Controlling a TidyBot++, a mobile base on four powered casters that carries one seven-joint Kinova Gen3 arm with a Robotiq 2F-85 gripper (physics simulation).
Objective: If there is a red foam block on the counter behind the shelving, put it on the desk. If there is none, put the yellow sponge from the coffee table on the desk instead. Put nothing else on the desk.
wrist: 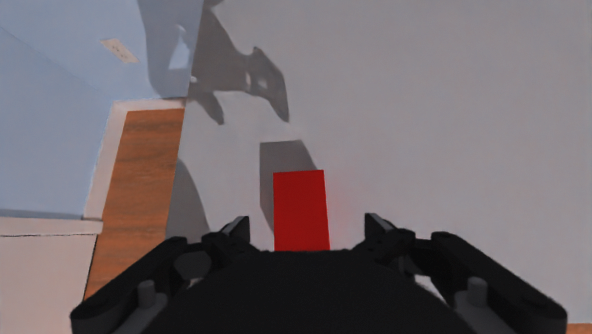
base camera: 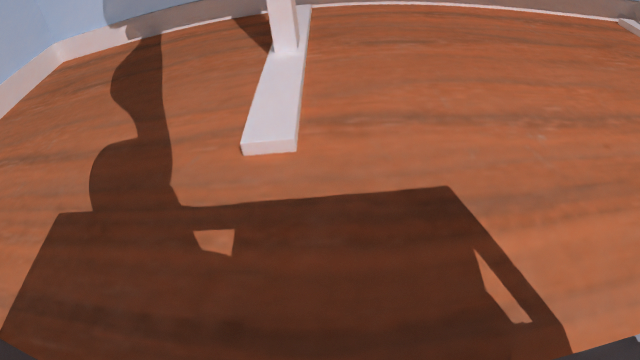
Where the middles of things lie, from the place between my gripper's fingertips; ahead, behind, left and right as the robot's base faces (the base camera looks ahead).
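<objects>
The red foam block (wrist: 300, 213) is 10 cm below my hand, and it sits 2 cm ahead of my hand and 1 cm to the left of it.
</objects>
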